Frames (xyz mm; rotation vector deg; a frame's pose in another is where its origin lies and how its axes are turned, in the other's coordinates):
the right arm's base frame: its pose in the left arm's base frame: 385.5 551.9 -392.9 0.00 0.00 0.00
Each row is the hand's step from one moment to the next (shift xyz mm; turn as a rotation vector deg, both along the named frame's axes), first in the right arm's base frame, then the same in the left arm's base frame.
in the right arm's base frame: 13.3 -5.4 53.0 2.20 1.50 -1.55
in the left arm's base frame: 13.3 -5.4 53.0 2.20 1.50 -1.55
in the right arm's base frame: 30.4 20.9 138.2 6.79 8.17 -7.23
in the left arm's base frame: 30.4 20.9 138.2 6.79 8.17 -7.23
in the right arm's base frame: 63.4 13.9 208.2 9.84 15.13 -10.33
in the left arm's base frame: 63.4 13.9 208.2 9.84 15.13 -10.33
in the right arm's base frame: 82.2 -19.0 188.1 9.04 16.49 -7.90
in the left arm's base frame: 82.2 -19.0 188.1 9.04 16.49 -7.90
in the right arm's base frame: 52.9 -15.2 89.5 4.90 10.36 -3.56
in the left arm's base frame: 52.9 -15.2 89.5 4.90 10.36 -3.56
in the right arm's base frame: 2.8 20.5 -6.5 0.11 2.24 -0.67
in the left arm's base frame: 2.8 20.5 -6.5 0.11 2.24 -0.67
